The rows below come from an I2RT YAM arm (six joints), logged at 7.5 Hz.
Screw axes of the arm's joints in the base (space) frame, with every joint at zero. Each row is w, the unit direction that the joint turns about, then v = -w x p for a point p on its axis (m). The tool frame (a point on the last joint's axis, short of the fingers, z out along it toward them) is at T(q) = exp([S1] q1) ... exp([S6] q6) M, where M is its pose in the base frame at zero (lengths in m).
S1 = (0, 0, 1, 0.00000, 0.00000, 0.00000)
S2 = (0, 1, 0, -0.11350, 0.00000, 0.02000)
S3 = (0, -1, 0, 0.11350, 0.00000, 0.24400)
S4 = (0, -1, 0, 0.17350, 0.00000, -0.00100)
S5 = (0, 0, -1, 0.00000, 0.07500, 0.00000)
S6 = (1, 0, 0, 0.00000, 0.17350, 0.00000)
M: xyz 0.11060 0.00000 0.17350 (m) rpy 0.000 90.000 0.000 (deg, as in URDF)
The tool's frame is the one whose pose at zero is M.
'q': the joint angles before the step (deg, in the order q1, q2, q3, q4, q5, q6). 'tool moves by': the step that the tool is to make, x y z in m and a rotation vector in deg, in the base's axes. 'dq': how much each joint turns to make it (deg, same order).
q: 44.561 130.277 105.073 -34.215 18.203 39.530
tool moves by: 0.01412 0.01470 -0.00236 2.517 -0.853 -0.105
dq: 0.000 4.447 6.644 -0.052 -0.962 0.752
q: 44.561 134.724 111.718 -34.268 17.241 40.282
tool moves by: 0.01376 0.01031 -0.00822 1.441 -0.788 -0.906
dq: -0.252 4.506 5.790 0.037 -0.039 0.847
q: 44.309 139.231 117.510 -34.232 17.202 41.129
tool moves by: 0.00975 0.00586 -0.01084 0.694 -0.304 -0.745
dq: -0.275 3.499 3.755 0.276 0.029 0.575
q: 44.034 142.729 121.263 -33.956 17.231 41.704
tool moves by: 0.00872 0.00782 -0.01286 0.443 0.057 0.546
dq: -0.086 4.067 4.560 -0.130 -0.655 -0.329
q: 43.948 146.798 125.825 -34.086 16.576 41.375
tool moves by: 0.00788 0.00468 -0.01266 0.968 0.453 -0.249
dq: -0.265 3.526 3.783 -0.078 -0.838 0.591
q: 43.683 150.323 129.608 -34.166 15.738 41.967
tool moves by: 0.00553 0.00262 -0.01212 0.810 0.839 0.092
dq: -0.264 2.772 2.644 -0.025 -1.158 0.391
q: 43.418 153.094 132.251 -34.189 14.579 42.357
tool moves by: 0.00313 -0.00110 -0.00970 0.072 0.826 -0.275
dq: -0.330 1.430 0.734 0.066 -0.540 0.317
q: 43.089 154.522 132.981 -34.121 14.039 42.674
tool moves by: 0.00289 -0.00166 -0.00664 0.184 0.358 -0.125
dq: -0.347 0.842 0.172 0.525 -0.438 0.031
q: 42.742 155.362 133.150 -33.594 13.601 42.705
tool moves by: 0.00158 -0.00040 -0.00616 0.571 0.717 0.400
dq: -0.203 0.773 0.168 0.462 -1.088 0.009
